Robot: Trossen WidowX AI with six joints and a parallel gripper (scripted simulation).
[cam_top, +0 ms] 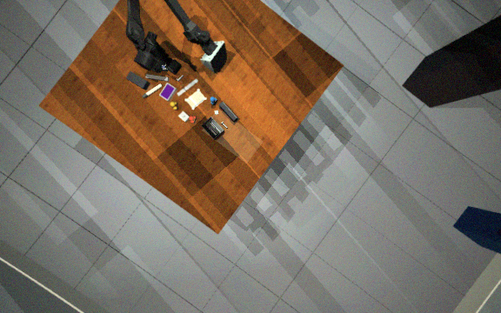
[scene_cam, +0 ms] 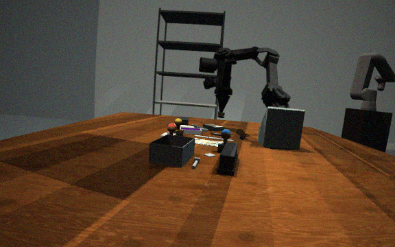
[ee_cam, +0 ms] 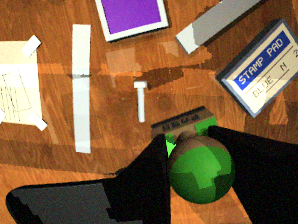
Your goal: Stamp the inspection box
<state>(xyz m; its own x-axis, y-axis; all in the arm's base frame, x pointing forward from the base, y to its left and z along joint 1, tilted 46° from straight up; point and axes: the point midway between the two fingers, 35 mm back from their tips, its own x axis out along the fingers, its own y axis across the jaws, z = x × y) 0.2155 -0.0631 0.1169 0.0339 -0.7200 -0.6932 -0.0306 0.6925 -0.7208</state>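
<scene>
The purple ink pad lies 12 cm ahead of my gripper tip, 9 cm below it and 3 cm to the left of it. Also, from my gripper tip: green-knobbed stamp: right at my gripper tip; yellow-knobbed stamp: 16 cm ahead, 12 cm to the left, 7 cm below; cream card: 18 cm to the left, 10 cm below, 5 cm ahead.
</scene>
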